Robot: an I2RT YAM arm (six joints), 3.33 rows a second.
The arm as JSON. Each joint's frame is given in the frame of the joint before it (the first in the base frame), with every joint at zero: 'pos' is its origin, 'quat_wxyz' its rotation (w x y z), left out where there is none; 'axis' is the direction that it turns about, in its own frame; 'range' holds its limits. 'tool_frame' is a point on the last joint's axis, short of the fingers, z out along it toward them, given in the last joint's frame.
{
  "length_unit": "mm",
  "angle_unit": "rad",
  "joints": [
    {
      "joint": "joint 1",
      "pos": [
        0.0,
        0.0,
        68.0
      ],
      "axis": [
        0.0,
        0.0,
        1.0
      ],
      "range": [
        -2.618,
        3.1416
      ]
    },
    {
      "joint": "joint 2",
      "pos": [
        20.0,
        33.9,
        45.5
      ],
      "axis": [
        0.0,
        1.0,
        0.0
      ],
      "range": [
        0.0,
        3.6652
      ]
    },
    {
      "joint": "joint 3",
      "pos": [
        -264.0,
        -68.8,
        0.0
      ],
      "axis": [
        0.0,
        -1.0,
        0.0
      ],
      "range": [
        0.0,
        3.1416
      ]
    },
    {
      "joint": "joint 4",
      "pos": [
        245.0,
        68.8,
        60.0
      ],
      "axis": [
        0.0,
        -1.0,
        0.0
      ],
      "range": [
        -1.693,
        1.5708
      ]
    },
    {
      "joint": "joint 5",
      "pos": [
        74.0,
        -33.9,
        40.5
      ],
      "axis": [
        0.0,
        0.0,
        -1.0
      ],
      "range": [
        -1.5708,
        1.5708
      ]
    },
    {
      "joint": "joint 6",
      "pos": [
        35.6,
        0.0,
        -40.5
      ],
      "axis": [
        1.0,
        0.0,
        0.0
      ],
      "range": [
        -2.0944,
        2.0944
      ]
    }
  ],
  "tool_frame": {
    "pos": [
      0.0,
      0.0,
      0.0
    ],
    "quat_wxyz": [
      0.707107,
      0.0,
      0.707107,
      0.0
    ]
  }
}
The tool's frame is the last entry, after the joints.
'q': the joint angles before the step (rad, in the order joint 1, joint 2, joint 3, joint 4, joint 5, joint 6). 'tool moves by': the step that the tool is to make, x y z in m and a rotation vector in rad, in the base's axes. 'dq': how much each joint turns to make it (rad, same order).
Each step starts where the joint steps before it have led.
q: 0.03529 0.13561 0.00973 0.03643 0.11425 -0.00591
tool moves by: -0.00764 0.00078 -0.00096 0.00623 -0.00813 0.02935
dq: -0.00006 -0.12239 0.00000 -0.11439 -0.02981 0.00342
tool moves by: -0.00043 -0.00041 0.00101 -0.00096 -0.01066 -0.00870
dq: -0.00112 -0.00810 -0.00002 0.00261 0.00766 -0.00075
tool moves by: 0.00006 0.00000 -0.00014 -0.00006 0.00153 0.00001
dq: -0.00003 0.00117 0.00002 -0.00038 -0.00004 -0.00001
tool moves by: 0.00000 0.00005 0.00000 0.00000 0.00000 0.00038
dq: 0.00049 0.00001 0.00000 0.00001 0.00011 0.00001
